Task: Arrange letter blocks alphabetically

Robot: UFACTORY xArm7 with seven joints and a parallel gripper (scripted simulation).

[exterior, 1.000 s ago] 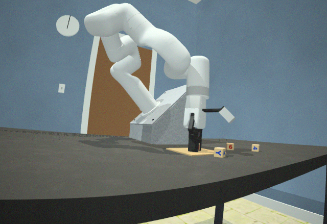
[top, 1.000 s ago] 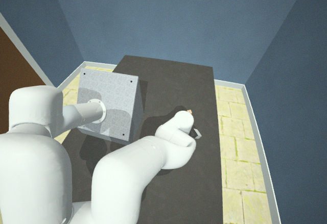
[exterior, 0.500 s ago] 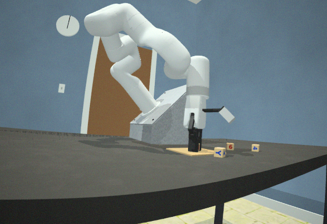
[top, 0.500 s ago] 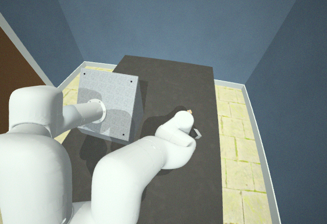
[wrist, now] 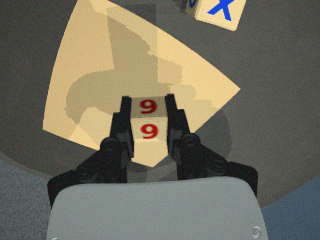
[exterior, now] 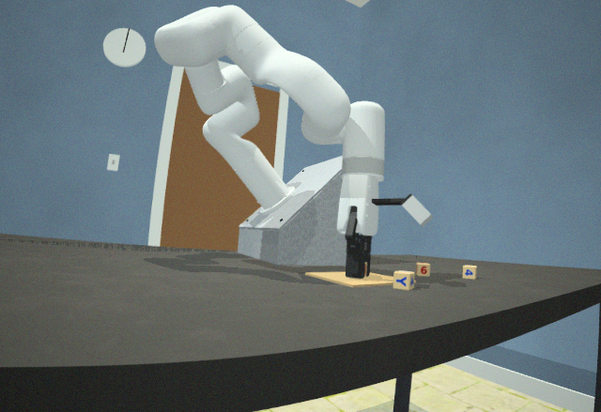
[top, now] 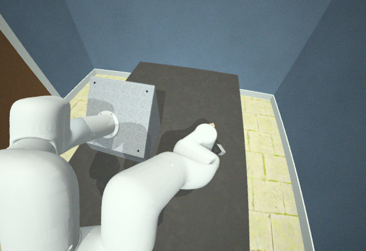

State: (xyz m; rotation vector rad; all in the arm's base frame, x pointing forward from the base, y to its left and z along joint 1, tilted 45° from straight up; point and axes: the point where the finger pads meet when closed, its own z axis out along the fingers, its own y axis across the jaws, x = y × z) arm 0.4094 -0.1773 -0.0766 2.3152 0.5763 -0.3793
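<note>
Now: hand 2 cm above the tan mat, 1 cm to the right of it and 1 cm past it. The rest, counted from my hand: block 24 cm to the left, 8 cm ahead, 1 cm below.
</note>
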